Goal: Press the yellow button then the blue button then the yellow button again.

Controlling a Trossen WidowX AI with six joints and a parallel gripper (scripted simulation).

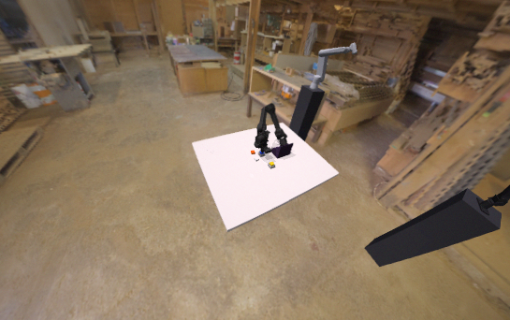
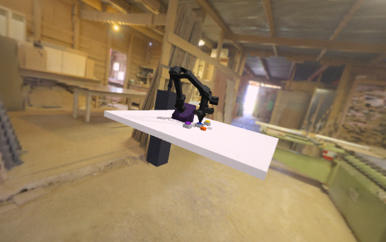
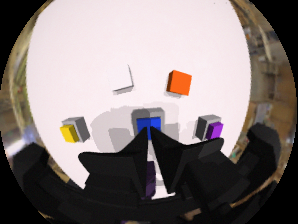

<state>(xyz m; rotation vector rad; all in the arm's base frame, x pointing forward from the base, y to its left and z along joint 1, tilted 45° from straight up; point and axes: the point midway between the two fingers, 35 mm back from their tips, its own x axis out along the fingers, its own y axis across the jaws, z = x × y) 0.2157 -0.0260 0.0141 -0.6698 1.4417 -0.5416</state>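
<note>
Now: gripper tip 10 mm above the blue button. The rest, counted from my gripper tip: purple button 140 mm to the right, 20 mm behind; then small grey block 70 mm ahead, 40 mm to the left, 20 mm below; then orange block 60 mm ahead, 50 mm to the right, 20 mm below.
</note>
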